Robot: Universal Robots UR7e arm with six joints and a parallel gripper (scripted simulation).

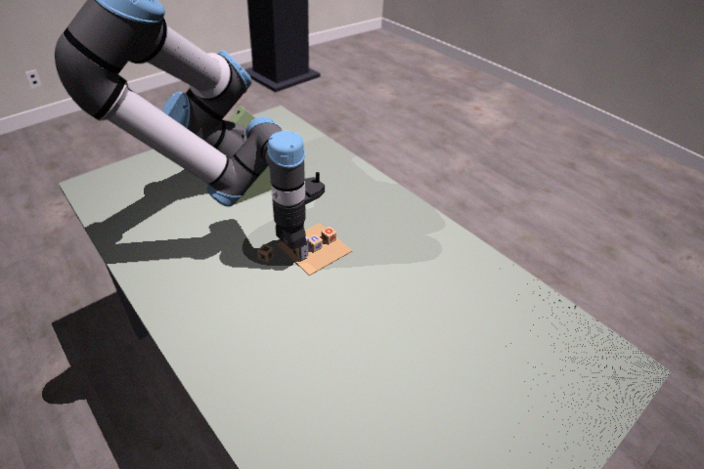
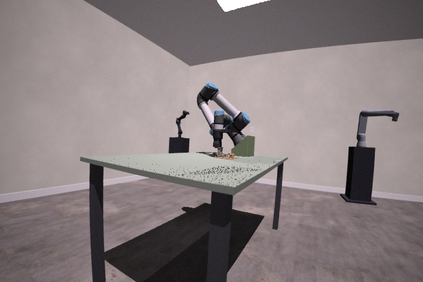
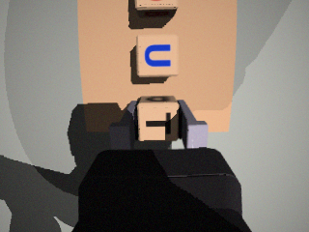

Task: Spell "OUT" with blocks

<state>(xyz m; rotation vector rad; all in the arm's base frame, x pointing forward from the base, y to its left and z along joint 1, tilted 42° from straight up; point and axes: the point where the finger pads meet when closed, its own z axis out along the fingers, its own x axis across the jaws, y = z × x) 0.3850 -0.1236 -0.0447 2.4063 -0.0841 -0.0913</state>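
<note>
Right now the orange mat is 50 mm to the left of my hand and 30 mm below it. Also, from my hand: block (50 mm behind, 70 mm to the right, 10 mm below).
</note>
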